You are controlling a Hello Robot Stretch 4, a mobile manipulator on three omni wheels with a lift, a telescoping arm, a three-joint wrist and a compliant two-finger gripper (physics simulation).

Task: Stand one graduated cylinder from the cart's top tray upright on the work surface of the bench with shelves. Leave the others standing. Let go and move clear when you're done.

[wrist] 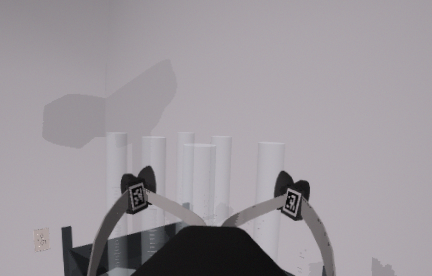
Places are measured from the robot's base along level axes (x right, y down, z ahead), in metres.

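Pixels of known places: end effector, tool point: [215, 188].
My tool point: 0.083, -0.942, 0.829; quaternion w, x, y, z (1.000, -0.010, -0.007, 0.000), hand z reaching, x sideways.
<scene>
Ahead of a thing's pixels: the offset from my tool point to its top centre, as dx, dy, dz. "*": to the spot under its first point.
My gripper [215, 188] is open, with its two fingers spread wide and nothing held. Several clear, pale graduated cylinders stand upright beyond it. One cylinder @[-0.024, -0.028, +0.110] [200, 172] appears between the two fingertips, left of the middle, and overlaps others behind it. Another cylinder @[* +0.081, +0.001, +0.167] [270, 162] shows just left of the right fingertip. Two more, a far-left cylinder @[* -0.204, +0.027, +0.281] [117, 160] and a cylinder [154, 157] beside it, show around the left fingertip. The cart @[* -0.210, +0.257, +0.408] [135, 239] shows in part at the lower left. The gripper body hides much of its top tray and some cylinder bases. The bench with shelves does not show.
The cart's dark corner post @[* -0.333, +0.231, +0.299] [67, 245] rises at the lower left. A wall outlet @[-0.886, +0.512, +0.939] [42, 239] is on the pale wall left of it. A large grey shadow [75, 120] falls across the wall corner behind the cylinders.
</scene>
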